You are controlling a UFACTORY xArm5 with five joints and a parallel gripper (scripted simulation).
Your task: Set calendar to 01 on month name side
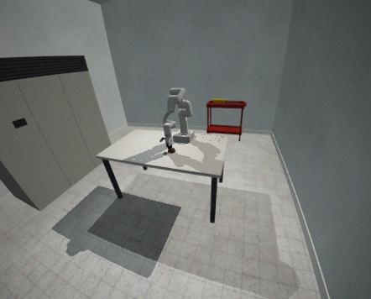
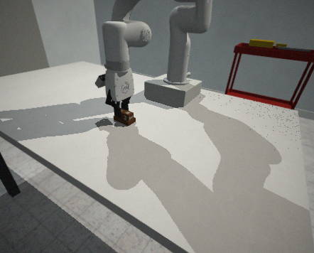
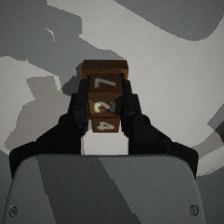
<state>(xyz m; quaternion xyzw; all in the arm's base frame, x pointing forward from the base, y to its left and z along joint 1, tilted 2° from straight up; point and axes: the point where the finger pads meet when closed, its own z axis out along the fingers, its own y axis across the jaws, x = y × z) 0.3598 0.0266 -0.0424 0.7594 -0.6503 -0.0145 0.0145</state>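
The calendar tray lies 1 cm to the left of my hand and 3 cm below it.
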